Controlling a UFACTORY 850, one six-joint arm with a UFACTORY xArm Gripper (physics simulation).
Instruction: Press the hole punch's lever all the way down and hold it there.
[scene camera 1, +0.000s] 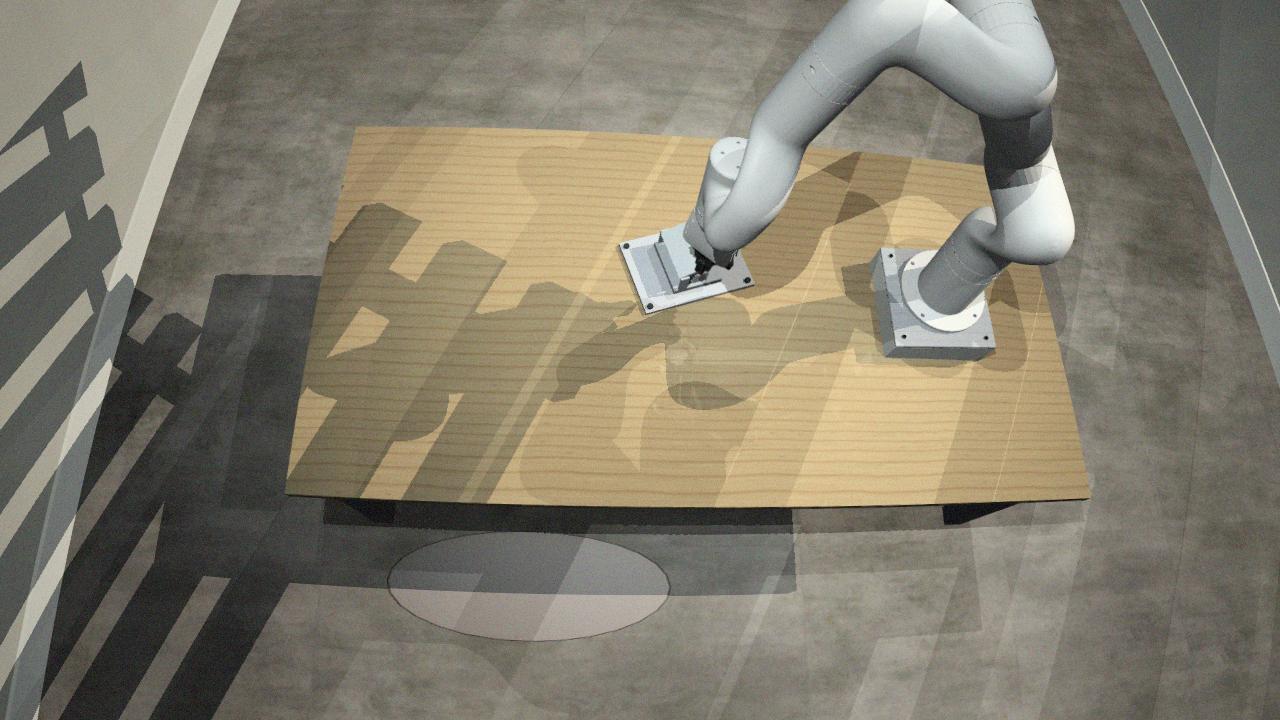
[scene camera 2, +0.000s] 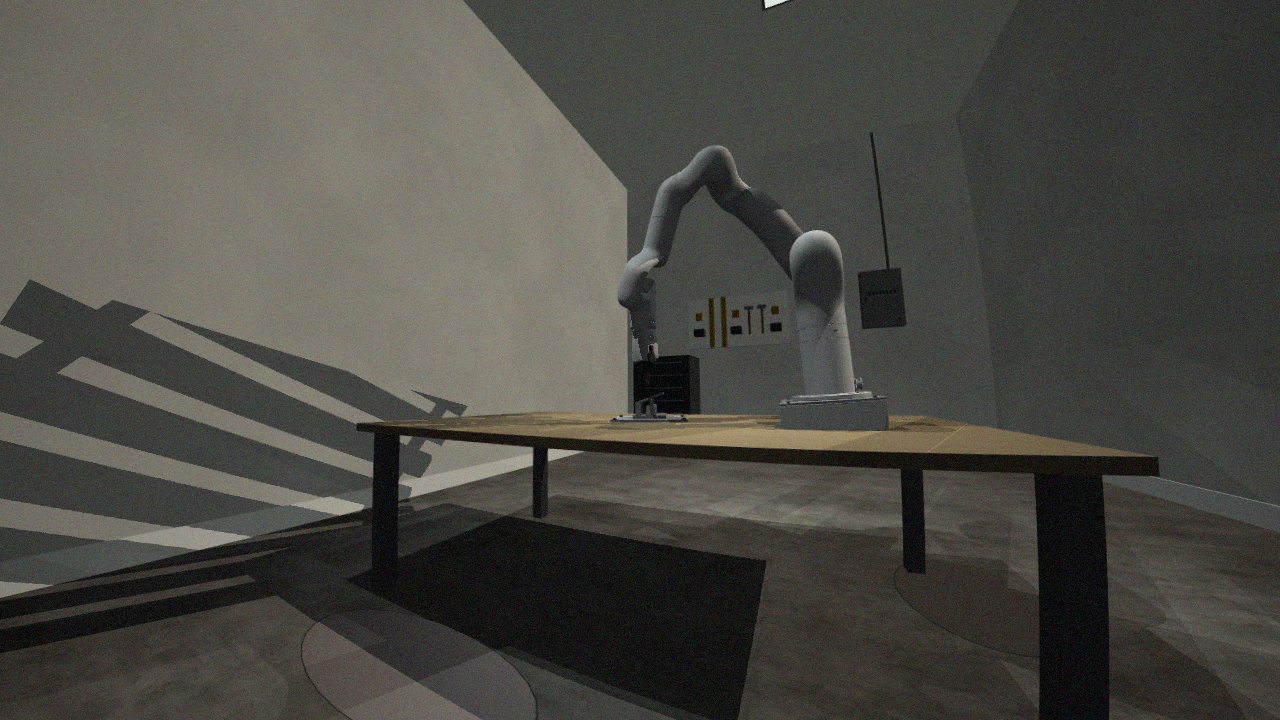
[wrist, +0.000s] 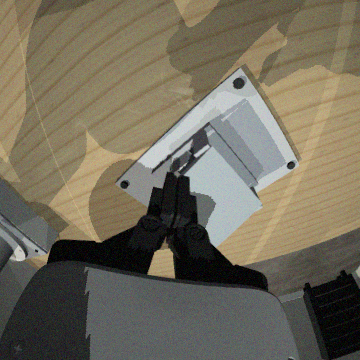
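Note:
The hole punch (scene camera 1: 639, 272) (scene camera 2: 648, 417) (wrist: 257, 105) has a light metal base plate with dark corner screws, lying on the table. Its pale, flat lever (scene camera 1: 673, 253) (scene camera 2: 652, 398) (wrist: 230, 182) stands tilted above the base in scene camera 2. My black gripper (scene camera 1: 692, 280) (wrist: 172, 188) is shut and empty, pointing down over the punch. In the wrist view its fingertips overlap the lever's edge near the linkage. In scene camera 2 the dark fingers blend with the cabinet behind, so contact with the lever cannot be told.
The wooden table (scene camera 1: 805, 429) (scene camera 2: 939, 447) carries the punch and my arm's base block (scene camera 1: 939, 344) (scene camera 2: 834, 413) to the punch's right in scene camera 1. A black drawer cabinet (scene camera 2: 680, 380) (wrist: 337, 315) stands beyond the table. A tool board (scene camera 2: 742, 322) hangs on the back wall.

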